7 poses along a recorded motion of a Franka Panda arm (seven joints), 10 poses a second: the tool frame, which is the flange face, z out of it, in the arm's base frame.
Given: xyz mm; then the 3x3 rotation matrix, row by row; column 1 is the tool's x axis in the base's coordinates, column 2 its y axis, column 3 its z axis. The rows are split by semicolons.
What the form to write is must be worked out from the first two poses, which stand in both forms.
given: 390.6 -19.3 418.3; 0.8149 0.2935 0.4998; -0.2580 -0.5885 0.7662; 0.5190 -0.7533 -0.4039
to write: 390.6 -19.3 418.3 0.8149 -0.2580 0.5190 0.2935 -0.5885 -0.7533
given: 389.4 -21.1 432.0; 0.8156 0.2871 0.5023; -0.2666 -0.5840 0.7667; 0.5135 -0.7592 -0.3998
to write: 389.4 -21.1 432.0 0.8156 -0.2666 0.5135 0.2871 -0.5840 -0.7592
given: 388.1 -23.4 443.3; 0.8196 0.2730 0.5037; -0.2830 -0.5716 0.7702; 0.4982 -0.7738 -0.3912
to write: 388.1 -23.4 443.3 0.8196 -0.2830 0.4982 0.2730 -0.5716 -0.7738
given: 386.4 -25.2 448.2; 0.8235 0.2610 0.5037; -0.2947 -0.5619 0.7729; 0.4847 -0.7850 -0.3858
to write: 386.4 -25.2 448.2 0.8235 -0.2947 0.4847 0.2610 -0.5619 -0.7850
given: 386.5 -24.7 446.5; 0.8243 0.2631 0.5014; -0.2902 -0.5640 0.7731; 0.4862 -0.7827 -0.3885
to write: 386.5 -24.7 446.5 0.8243 -0.2902 0.4862 0.2631 -0.5640 -0.7827
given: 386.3 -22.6 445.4; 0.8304 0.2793 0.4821; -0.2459 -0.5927 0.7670; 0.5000 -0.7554 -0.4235
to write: 386.3 -22.6 445.4 0.8304 -0.2459 0.5000 0.2793 -0.5927 -0.7554
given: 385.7 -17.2 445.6; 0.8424 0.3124 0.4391; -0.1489 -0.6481 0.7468; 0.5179 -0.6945 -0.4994
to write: 385.7 -17.2 445.6 0.8424 -0.1489 0.5179 0.3124 -0.6481 -0.6945
